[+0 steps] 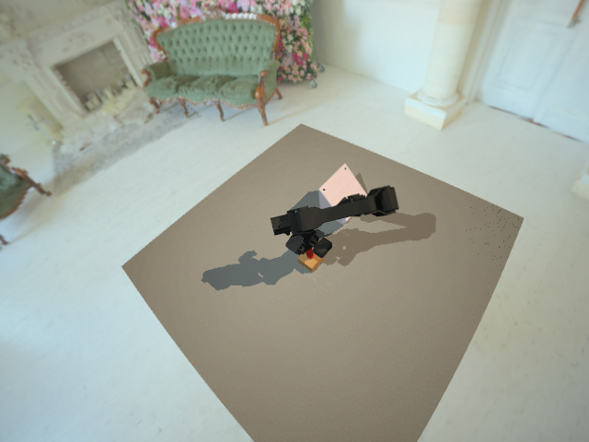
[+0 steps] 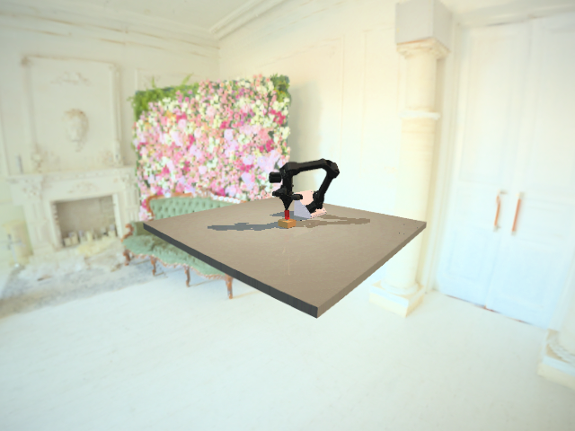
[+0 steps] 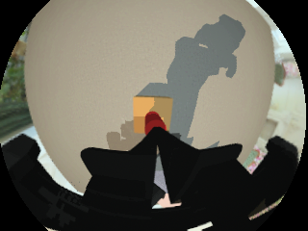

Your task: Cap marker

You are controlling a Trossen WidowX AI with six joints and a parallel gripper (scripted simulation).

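My gripper tip is now 30 mm above the red cap.
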